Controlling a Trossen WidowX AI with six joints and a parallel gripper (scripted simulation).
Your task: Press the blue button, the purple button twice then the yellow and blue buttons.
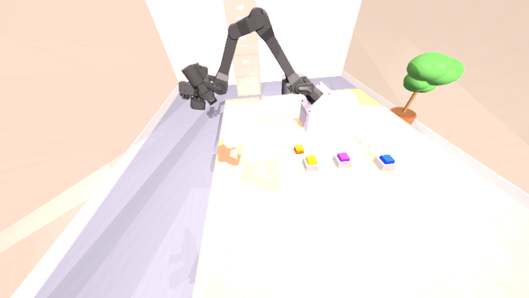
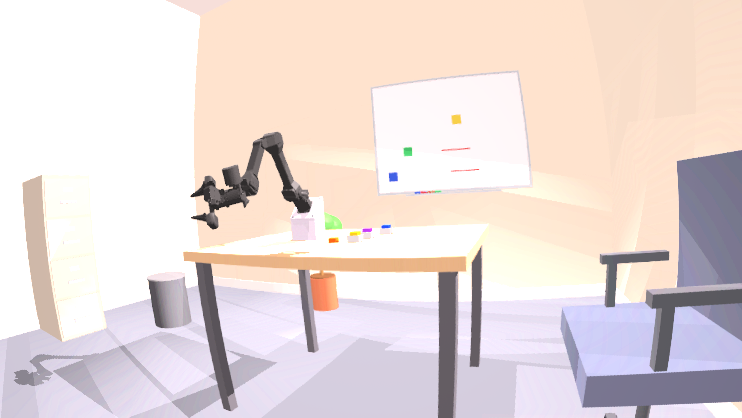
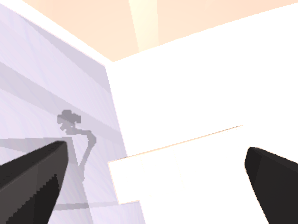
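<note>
My gripper tip is 690 mm to the right of the blue button, 510 mm short of it and 140 mm above it. Also, from my gripper tip: orange block (420 mm to the left, 370 mm ahead, 170 mm below); then yellow button (450 mm ahead, 430 mm to the left, 140 mm below); then purple button (550 mm to the left, 460 mm ahead, 140 mm below).
</note>
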